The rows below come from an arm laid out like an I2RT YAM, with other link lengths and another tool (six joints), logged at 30 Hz.
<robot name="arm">
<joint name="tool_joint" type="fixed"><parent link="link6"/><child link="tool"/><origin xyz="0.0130 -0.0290 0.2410" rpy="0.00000 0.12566 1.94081"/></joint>
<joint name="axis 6" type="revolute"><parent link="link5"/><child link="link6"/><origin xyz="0.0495 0.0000 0.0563" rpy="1.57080 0.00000 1.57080"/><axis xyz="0 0 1"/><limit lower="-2.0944" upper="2.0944"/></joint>
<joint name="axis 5" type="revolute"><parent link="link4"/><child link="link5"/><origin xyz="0.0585 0.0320 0.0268" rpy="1.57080 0.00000 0.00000"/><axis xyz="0 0 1"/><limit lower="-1.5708" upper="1.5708"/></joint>
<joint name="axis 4" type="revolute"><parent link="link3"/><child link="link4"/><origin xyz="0.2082 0.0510 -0.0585" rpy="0.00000 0.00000 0.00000"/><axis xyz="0 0 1"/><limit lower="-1.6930" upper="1.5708"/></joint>
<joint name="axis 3" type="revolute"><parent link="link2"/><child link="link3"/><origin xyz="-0.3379 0.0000 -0.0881" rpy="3.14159 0.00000 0.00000"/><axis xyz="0 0 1"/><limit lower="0.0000" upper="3.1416"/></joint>
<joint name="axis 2" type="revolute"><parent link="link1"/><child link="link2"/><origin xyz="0.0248 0.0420 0.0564" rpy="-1.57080 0.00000 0.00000"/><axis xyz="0 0 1"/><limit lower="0.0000" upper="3.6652"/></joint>
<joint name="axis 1" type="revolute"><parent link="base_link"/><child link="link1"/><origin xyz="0.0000 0.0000 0.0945" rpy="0.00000 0.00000 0.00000"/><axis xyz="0 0 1"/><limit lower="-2.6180" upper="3.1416"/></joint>
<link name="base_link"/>
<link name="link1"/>
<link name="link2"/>
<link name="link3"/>
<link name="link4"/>
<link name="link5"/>
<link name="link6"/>
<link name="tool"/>
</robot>
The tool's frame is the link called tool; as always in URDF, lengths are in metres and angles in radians.
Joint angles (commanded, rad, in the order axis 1, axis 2, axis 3, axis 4, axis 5, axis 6), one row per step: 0.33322 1.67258 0.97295 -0.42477 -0.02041 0.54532; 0.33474 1.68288 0.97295 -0.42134 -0.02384 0.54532; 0.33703 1.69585 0.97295 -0.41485 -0.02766 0.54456; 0.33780 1.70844 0.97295 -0.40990 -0.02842 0.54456; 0.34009 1.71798 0.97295 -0.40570 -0.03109 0.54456; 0.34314 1.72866 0.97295 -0.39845 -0.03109 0.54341; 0.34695 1.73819 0.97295 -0.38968 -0.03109 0.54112; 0.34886 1.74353 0.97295 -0.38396 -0.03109 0.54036; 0.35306 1.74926 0.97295 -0.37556 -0.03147 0.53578; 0.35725 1.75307 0.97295 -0.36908 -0.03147 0.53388; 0.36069 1.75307 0.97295 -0.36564 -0.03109 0.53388; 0.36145 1.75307 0.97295 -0.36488 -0.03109 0.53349; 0.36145 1.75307 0.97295 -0.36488 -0.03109 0.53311; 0.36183 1.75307 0.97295 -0.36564 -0.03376 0.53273
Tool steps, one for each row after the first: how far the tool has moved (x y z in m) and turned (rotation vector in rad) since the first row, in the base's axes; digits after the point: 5 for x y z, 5 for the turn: -0.00018 0.00163 -0.00340 0.00068 0.00751 0.00299; 0.00022 0.00393 -0.00736 0.00151 0.01464 0.00758; 0.00054 0.00460 -0.01138 -0.00035 0.02209 0.00865; 0.00053 0.00639 -0.01441 0.00016 0.02793 0.01204; 0.00150 0.00805 -0.01741 -0.00146 0.03098 0.01612; 0.00294 0.01023 -0.01979 -0.00265 0.03132 0.02201; 0.00399 0.01145 -0.02102 -0.00285 0.03084 0.02461; 0.00558 0.01405 -0.02201 -0.00347 0.02767 0.03313; 0.00674 0.01633 -0.02255 -0.00337 0.02483 0.03906; 0.00742 0.01797 -0.02207 -0.00260 0.02146 0.04234; 0.00756 0.01836 -0.02196 -0.00250 0.02068 0.04346; 0.00757 0.01837 -0.02196 -0.00265 0.02062 0.04380; 0.00704 0.01918 -0.02210 -0.00077 0.02208 0.04565
